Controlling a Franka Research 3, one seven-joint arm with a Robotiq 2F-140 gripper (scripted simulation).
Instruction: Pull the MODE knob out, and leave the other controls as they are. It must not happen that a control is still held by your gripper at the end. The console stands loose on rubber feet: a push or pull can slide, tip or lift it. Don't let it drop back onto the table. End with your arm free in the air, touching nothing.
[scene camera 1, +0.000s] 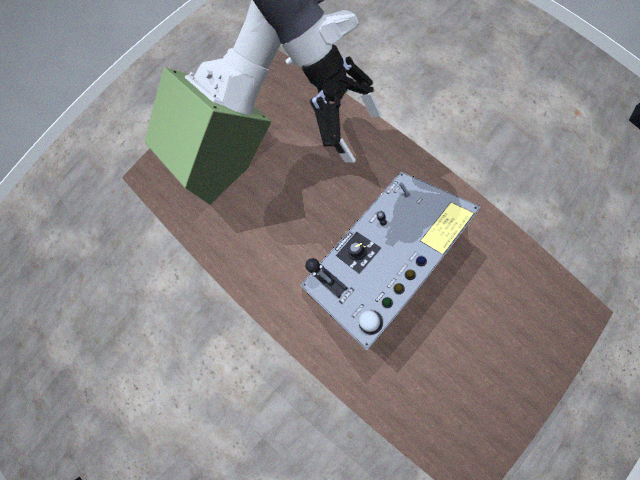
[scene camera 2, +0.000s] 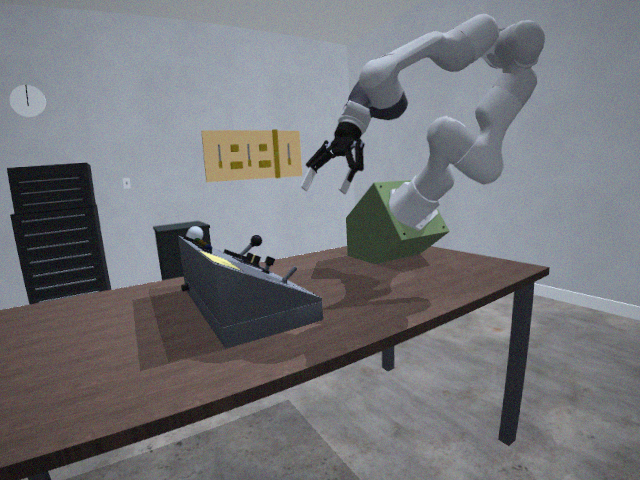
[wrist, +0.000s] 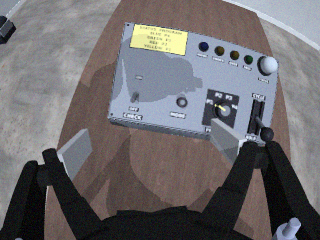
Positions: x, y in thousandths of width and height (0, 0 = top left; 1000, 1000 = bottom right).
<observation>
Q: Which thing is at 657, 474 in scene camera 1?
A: A grey console.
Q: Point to the gripper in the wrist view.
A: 470, 565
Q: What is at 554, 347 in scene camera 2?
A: The gripper.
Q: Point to the gripper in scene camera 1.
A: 568, 286
</observation>
